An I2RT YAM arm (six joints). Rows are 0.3 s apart.
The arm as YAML. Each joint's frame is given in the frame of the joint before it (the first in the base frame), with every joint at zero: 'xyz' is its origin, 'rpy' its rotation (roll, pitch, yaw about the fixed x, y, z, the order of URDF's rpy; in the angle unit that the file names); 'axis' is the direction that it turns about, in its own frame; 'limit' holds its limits. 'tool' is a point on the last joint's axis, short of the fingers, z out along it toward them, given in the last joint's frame.
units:
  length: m
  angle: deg
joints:
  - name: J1
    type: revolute
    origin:
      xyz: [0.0, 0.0, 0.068]
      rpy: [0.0, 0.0, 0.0]
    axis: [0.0, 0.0, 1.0]
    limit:
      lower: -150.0
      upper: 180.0
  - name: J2
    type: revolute
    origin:
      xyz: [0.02, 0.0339, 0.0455]
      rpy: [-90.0, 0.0, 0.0]
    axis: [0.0, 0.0, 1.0]
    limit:
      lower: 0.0
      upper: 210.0
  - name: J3
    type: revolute
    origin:
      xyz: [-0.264, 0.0, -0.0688]
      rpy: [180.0, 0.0, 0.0]
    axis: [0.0, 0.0, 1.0]
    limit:
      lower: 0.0
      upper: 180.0
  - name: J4
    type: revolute
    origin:
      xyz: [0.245, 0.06, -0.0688]
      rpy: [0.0, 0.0, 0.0]
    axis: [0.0, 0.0, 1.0]
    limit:
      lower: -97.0
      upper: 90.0
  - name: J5
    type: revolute
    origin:
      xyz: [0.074, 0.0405, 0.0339]
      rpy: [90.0, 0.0, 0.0]
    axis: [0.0, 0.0, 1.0]
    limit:
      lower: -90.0
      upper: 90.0
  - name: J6
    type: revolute
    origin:
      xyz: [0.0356, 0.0, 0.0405]
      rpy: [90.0, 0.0, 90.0]
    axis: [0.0, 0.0, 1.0]
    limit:
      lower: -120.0
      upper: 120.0
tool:
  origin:
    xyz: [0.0, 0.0, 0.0]
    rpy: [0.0, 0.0, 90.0]
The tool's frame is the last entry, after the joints.
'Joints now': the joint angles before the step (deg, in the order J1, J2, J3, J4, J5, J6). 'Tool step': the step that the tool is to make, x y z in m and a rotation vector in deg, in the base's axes. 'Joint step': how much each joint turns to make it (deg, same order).
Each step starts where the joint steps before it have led.
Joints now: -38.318 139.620 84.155 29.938 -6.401 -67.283
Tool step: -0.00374 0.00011 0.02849 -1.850 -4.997 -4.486
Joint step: -0.008 -3.918 -2.169 3.587 3.486 3.266
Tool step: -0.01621 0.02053 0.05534 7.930 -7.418 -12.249
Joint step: 1.405 -11.566 -5.851 -5.113 9.208 14.804
